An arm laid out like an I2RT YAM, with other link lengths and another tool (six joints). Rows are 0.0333 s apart.
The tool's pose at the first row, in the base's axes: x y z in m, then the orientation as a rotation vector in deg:
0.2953, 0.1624, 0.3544, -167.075, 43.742, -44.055
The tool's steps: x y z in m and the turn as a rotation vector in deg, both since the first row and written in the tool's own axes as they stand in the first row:
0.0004, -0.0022, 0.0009, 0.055, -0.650, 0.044
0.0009, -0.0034, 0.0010, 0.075, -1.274, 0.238
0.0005, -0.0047, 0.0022, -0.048, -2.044, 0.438
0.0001, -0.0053, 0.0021, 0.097, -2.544, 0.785
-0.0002, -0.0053, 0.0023, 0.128, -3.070, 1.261
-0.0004, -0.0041, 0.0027, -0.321, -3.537, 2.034
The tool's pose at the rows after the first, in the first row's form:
0.2970, 0.1641, 0.3541, -167.101, 43.716, -43.074
0.2980, 0.1649, 0.3544, -167.058, 43.921, -42.116
0.2988, 0.1661, 0.3534, -167.151, 44.206, -40.912
0.2988, 0.1668, 0.3534, -166.876, 44.555, -40.153
0.2986, 0.1669, 0.3531, -166.622, 45.147, -39.325
0.2981, 0.1659, 0.3525, -166.586, 46.446, -38.475

